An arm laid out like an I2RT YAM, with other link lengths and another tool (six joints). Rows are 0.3 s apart.
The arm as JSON. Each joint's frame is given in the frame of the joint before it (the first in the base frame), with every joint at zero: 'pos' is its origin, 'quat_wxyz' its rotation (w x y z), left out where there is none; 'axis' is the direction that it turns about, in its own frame. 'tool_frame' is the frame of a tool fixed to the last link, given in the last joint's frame.
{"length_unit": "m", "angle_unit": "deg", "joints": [
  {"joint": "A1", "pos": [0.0, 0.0, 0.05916], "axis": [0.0, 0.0, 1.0]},
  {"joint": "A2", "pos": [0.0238, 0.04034, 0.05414], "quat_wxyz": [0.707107, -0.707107, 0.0, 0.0], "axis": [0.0, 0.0, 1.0]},
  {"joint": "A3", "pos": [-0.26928, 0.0, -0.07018], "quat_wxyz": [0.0, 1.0, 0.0, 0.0], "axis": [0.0, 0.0, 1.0]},
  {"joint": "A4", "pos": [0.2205, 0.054, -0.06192], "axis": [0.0, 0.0, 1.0]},
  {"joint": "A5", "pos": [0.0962, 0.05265, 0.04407], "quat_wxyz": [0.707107, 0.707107, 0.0, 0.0], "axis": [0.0, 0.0, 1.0]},
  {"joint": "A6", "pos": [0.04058, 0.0, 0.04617], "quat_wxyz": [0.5, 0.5, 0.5, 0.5], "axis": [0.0, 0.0, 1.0]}
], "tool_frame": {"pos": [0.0, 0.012, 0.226], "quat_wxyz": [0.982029, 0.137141, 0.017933, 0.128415]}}
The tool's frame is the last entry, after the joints.
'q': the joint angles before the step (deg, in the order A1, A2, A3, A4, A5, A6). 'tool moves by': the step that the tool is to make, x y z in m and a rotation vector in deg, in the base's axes. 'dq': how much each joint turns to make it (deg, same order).
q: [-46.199 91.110 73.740 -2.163 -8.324 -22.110]
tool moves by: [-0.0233 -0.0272 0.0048 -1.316 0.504 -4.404]
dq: [-2.373 0.235 0.701 0.095 2.334 -0.525]
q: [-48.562 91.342 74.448 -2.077 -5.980 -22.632]
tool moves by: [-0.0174 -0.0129 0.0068 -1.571 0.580 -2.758]
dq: [-1.185 -0.862 -0.227 0.097 1.959 -0.891]
